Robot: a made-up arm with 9 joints.
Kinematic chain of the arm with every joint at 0, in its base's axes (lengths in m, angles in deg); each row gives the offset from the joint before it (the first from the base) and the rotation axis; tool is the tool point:
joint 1: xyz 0 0 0.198 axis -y
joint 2: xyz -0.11 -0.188 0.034 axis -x
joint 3: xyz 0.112 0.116 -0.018 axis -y
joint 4: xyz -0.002 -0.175 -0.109 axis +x
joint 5: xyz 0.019 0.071 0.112 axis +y
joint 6: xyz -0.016 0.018 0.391 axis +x
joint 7: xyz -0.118 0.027 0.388 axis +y
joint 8: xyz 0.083 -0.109 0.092 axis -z
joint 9: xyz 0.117 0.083 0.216 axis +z
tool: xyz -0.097 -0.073 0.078
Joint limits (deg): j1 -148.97..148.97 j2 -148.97..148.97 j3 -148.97..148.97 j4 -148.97..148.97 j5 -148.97..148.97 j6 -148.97..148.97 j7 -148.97..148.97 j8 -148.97..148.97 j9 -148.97..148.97
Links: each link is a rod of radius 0.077 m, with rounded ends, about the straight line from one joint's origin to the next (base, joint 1, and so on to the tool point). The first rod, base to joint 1, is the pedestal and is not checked.
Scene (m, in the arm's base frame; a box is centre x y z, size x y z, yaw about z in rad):
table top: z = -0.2
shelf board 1: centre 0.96 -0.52 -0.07 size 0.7 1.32 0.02 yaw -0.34
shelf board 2: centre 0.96 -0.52 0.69 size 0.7 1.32 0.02 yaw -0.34
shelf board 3: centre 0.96 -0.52 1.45 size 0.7 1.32 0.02 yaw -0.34
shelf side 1: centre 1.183 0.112 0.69 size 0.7 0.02 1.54 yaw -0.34
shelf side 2: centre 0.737 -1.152 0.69 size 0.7 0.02 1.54 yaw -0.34
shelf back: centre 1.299 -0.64 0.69 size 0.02 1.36 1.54 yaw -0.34
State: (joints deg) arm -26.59 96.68 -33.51 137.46 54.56 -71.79 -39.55 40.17 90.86
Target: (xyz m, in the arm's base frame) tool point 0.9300 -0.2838 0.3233
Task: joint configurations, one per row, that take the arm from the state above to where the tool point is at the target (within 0.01 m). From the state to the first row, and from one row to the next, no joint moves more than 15 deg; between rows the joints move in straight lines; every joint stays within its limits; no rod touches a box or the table.
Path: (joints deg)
1: -23.58 91.88 -33.98 139.12 54.63 -83.30 -37.05 38.08 90.20
2: -20.56 87.08 -34.45 140.77 54.70 -94.82 -34.55 35.98 89.54
3: -17.55 82.28 -34.92 142.43 54.77 -106.33 -32.05 33.89 88.88
4: -14.54 77.47 -35.39 144.09 54.84 -117.85 -29.55 31.80 88.22
5: -18.46 74.59 -41.15 140.22 56.78 -125.28 -18.13 26.83 91.11
6: -22.39 71.71 -46.90 136.34 58.72 -132.71 -6.72 21.86 94.00
7: -26.31 68.82 -52.66 132.47 60.66 -140.14 4.70 16.90 96.90
8: -30.24 65.94 -58.42 128.60 62.60 -147.57 16.12 11.93 99.79
9: -33.33 69.39 -56.53 126.95 63.36 -135.08 10.00 16.37 98.49
10: -36.41 72.85 -54.64 125.30 64.13 -122.59 3.89 20.81 97.18
11: -39.50 76.30 -52.75 123.65 64.90 -110.09 -2.23 25.25 95.88

